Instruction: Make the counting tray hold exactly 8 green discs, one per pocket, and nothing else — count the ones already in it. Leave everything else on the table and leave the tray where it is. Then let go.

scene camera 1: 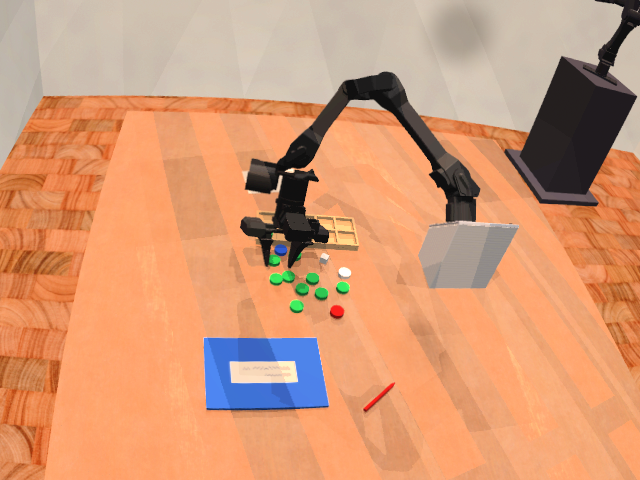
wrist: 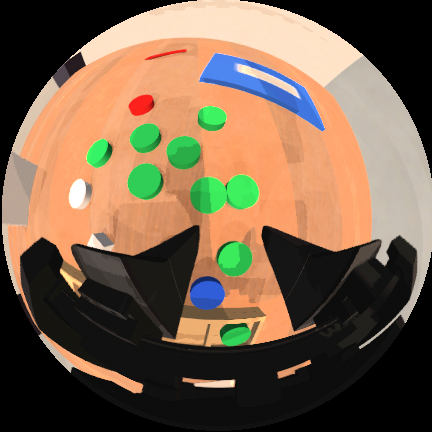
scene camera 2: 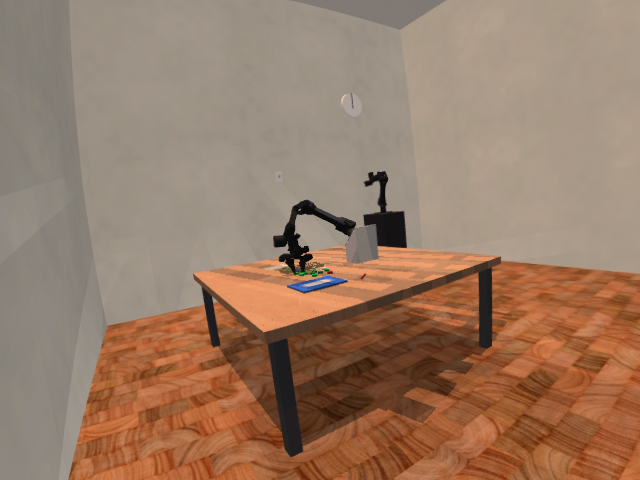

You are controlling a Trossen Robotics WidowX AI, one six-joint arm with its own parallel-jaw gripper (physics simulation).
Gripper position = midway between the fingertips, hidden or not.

The table carries a blue disc (wrist: pixel 206 292). Also in view: the gripper (scene camera 1: pixel 277 267) and a wooden counting tray (scene camera 1: pixel 342 232).
The wooden counting tray is seen too in the wrist view (wrist: pixel 197 326). The gripper also shows in the wrist view (wrist: pixel 230 230).
